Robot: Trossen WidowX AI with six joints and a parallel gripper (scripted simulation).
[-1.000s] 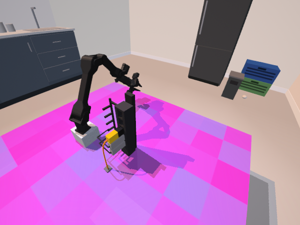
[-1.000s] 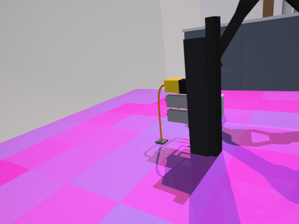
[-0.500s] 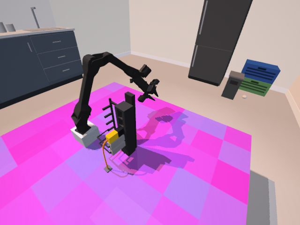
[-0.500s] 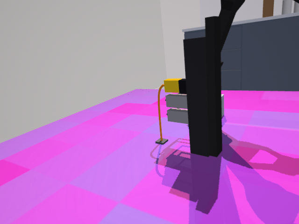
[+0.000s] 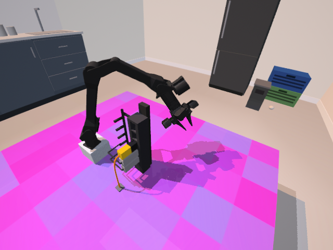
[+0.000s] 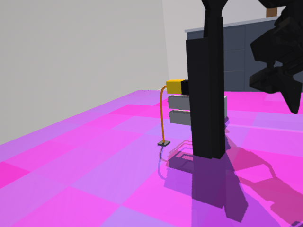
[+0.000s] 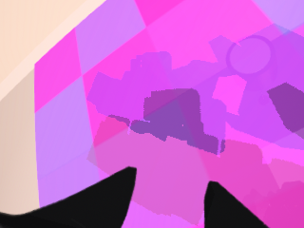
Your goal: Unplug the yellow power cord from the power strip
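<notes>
Right now the yellow plug is 250 mm to the right of my gripper tip, 170 mm behind it and 20 mm above it. From my gripper tip the other things lie so: grey anchor plate: 330 mm to the right, 180 mm behind, 170 mm below.
</notes>
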